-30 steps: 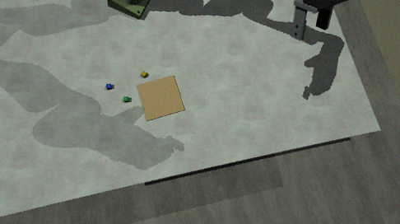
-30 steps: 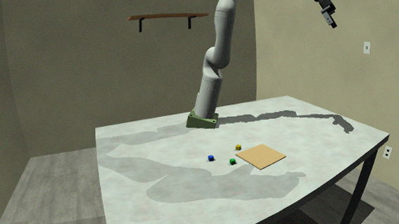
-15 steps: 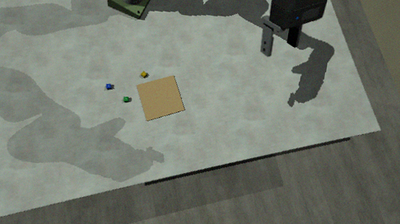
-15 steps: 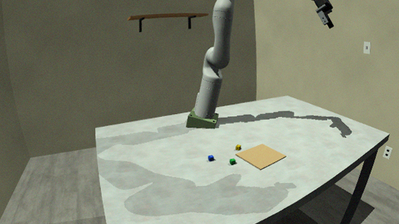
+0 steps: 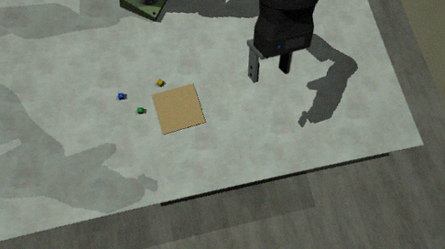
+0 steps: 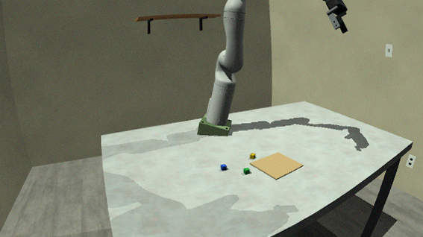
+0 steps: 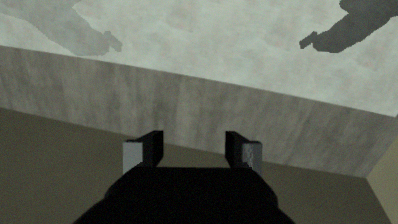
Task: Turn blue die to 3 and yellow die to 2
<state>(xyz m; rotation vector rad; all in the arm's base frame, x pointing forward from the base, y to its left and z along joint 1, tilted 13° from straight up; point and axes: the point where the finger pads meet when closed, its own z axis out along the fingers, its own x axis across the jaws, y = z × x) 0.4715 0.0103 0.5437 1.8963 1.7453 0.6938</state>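
The blue die lies 48 cm below my hand, 30 cm to the right of it and 25 cm behind it. From my hand the other things lie so: yellow die: 48 cm below, 25 cm behind, 17 cm to the right; tan mat: 49 cm below, 14 cm to the right, 14 cm behind; green die: 48 cm below, 26 cm to the right, 18 cm behind.
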